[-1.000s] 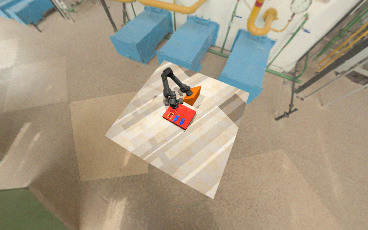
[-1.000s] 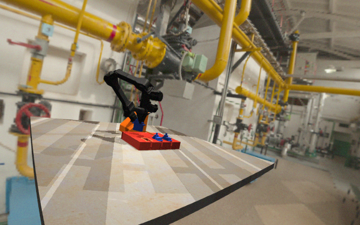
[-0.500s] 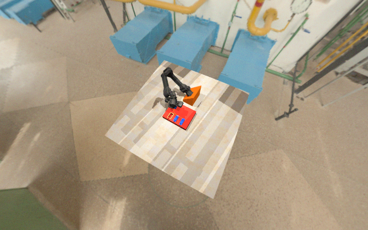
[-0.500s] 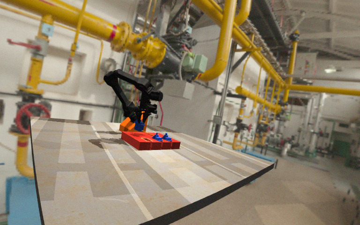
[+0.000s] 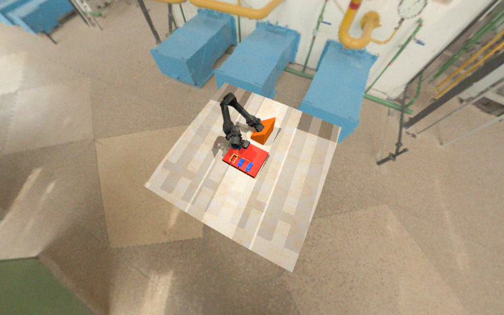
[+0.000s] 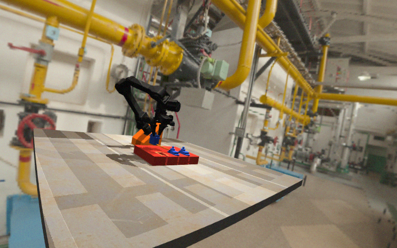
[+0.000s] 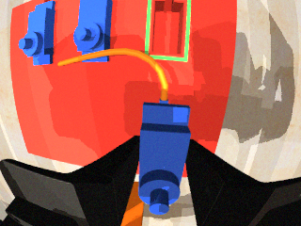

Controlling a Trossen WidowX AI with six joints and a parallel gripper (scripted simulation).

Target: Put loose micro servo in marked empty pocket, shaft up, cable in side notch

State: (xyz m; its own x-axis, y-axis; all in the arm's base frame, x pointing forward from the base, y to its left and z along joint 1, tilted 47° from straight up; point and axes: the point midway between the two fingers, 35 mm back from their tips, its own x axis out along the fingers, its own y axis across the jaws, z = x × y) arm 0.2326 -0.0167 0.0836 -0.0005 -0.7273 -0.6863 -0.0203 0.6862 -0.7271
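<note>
My gripper tip is now 100 mm above the red deck, 70 mm to the right of it and 20 mm past it.
</note>
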